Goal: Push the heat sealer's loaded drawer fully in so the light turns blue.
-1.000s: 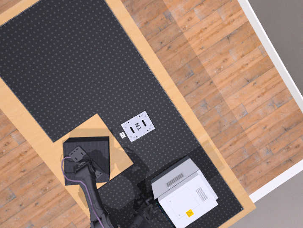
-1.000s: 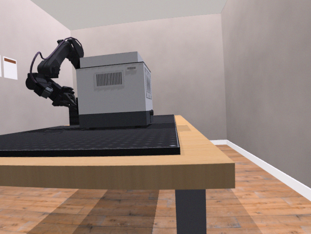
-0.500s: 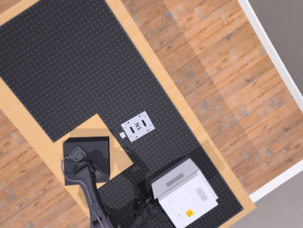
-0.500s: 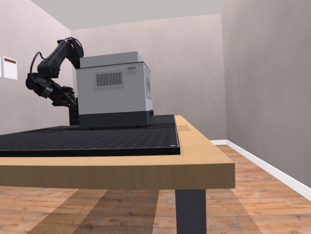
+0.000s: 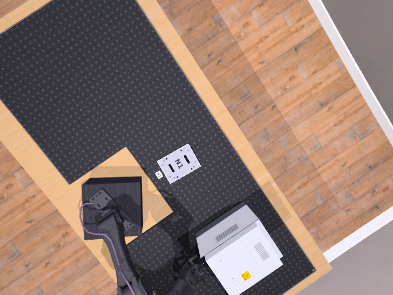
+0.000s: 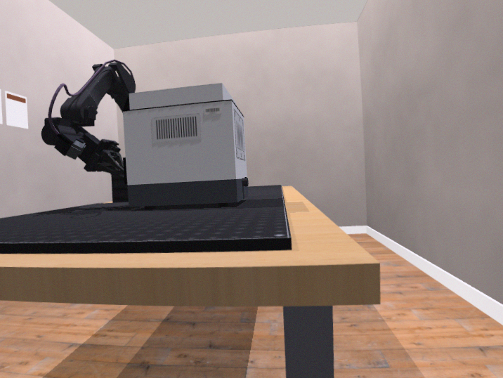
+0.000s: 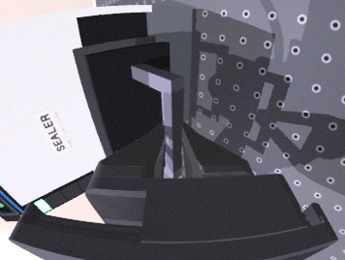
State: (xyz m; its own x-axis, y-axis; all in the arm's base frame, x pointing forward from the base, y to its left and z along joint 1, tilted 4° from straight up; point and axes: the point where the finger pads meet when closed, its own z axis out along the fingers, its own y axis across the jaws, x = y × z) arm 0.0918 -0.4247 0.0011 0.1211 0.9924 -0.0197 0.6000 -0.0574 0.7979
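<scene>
My gripper is now 11 cm short of the sealer drawer, 2 cm to the left of it and 1 cm above it. The rest, counted from my hand: tag: 13 cm ahead, 40 cm to the left, 10 cm below.
</scene>
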